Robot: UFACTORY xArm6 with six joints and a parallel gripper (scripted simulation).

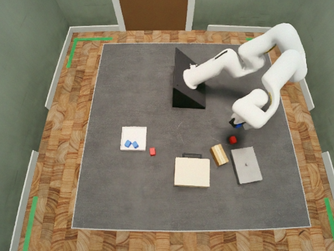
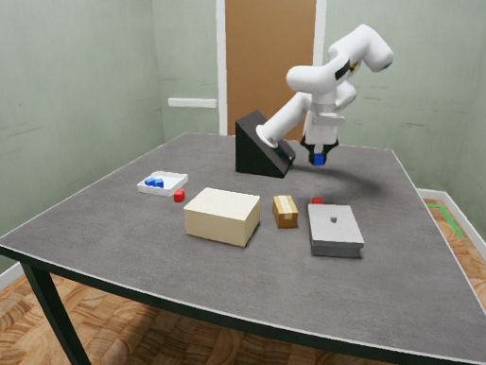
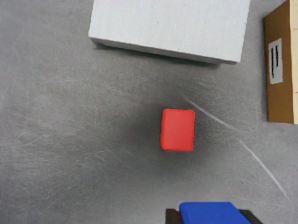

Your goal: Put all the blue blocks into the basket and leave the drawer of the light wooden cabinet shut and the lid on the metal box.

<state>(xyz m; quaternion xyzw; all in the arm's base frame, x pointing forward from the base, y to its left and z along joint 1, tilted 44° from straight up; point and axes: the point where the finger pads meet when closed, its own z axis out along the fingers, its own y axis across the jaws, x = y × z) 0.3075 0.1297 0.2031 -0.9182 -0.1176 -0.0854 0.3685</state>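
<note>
The white basket lies 30 mm ahead of my hand, 580 mm to the right of it and 150 mm below it. Round my hand: flat lid: 200 mm ahead, 60 mm to the left, 120 mm below; grey metal box: 200 mm ahead, 60 mm to the left, 140 mm below; brown cardboard box: 140 mm ahead, 80 mm to the right, 130 mm below.
</note>
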